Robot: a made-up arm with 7 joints. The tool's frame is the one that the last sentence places.
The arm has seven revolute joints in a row. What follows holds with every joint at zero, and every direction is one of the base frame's.
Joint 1 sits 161 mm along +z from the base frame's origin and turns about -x.
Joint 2 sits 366 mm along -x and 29 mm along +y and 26 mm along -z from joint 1 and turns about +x.
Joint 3 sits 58 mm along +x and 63 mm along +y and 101 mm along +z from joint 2 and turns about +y.
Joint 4 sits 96 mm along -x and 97 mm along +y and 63 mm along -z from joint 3 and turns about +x.
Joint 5 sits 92 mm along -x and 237 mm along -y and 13 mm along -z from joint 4 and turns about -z.
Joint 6 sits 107 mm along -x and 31 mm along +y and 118 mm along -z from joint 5 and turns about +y.
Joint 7 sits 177 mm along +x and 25 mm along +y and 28 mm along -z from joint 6 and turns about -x.
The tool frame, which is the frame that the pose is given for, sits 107 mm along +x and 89 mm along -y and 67 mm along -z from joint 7; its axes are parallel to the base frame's.
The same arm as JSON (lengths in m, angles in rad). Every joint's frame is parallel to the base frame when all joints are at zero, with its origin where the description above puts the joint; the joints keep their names.
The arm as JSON. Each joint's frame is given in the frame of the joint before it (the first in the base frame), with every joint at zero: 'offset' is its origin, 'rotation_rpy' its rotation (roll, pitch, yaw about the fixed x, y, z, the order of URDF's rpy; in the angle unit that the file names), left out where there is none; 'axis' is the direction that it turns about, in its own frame. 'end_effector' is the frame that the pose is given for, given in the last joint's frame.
{"length_unit": "m", "angle_unit": "rad", "chain": [
  {"id": "joint 1", "offset": [0.0, 0.0, 0.161], "axis": "-x"},
  {"id": "joint 2", "offset": [-0.366, 0.029, -0.026], "axis": "+x"},
  {"id": "joint 3", "offset": [0.058, 0.063, 0.101], "axis": "+y"},
  {"id": "joint 4", "offset": [-0.096, 0.097, -0.063], "axis": "+x"},
  {"id": "joint 5", "offset": [-0.092, -0.237, -0.013], "axis": "-z"},
  {"id": "joint 6", "offset": [-0.107, 0.031, -0.118], "axis": "+y"},
  {"id": "joint 7", "offset": [0.177, 0.025, -0.028], "axis": "-x"}
], "end_effector": {"offset": [0.107, -0.089, -0.067]}}

